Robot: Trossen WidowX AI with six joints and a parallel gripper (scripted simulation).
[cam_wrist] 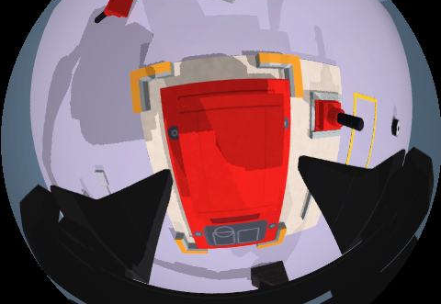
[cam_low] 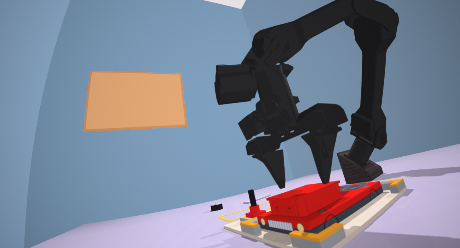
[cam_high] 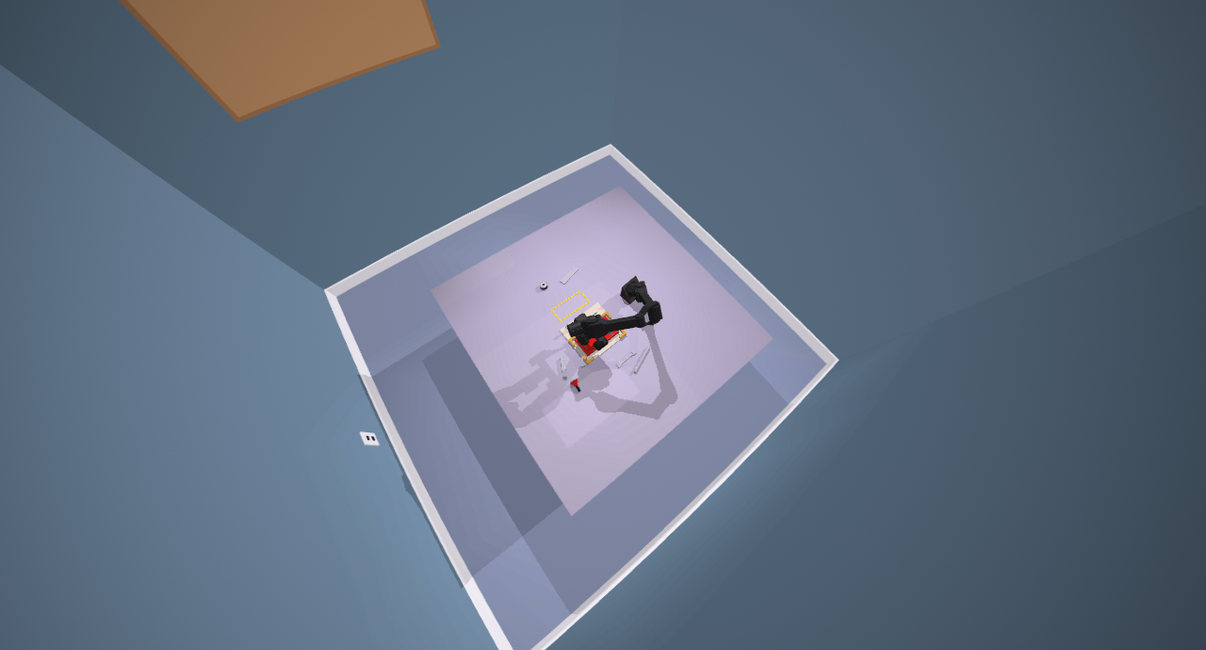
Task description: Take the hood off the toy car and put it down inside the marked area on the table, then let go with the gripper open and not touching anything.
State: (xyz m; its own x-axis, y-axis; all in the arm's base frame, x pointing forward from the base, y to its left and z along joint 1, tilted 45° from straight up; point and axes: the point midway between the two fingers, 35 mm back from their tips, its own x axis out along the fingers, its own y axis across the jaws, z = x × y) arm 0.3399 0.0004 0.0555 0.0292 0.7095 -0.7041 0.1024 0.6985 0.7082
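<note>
My gripper tip is now 10 mm above the hood. Round my gripper tip: grey engine block 10 mm to the left, 30 mm below; then thin grey bar 180 mm behind, 350 mm to the right, 50 mm below; then black wheel 40 mm behind, 400 mm to the right, 50 mm below.
</note>
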